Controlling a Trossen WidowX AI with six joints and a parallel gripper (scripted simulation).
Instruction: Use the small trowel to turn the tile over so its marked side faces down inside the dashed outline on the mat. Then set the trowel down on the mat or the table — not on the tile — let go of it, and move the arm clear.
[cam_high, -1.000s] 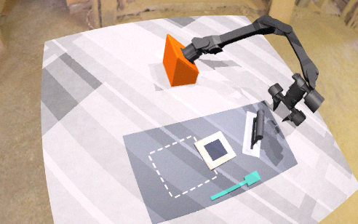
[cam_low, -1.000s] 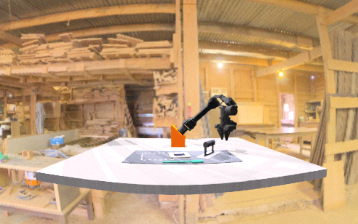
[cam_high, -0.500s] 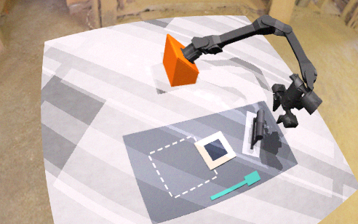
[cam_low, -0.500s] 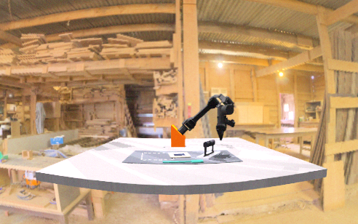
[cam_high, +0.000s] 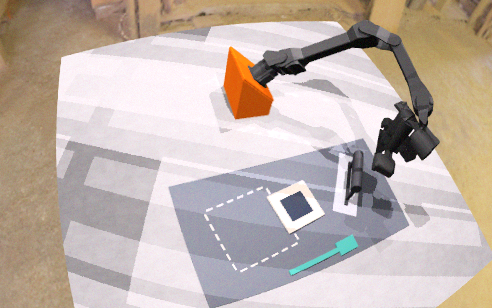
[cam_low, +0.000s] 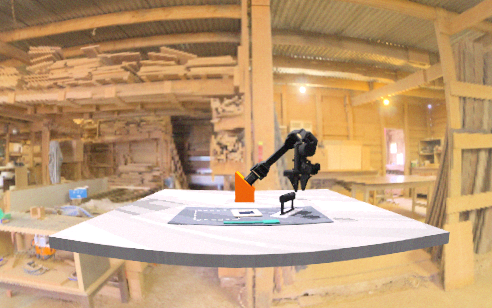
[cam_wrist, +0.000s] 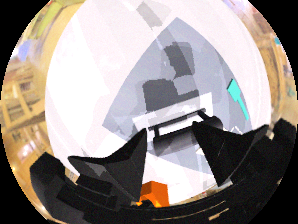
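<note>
The small trowel lies 60 mm below my gripper tip, 40 mm to the right of it and 20 mm behind it. From my gripper tip the other things lie so: teal trowel 190 mm to the right, 190 mm ahead, 90 mm below; then tile 240 mm to the right, 90 mm below, 30 mm ahead; then grey mat 220 mm to the right, 120 mm below, 50 mm ahead.
</note>
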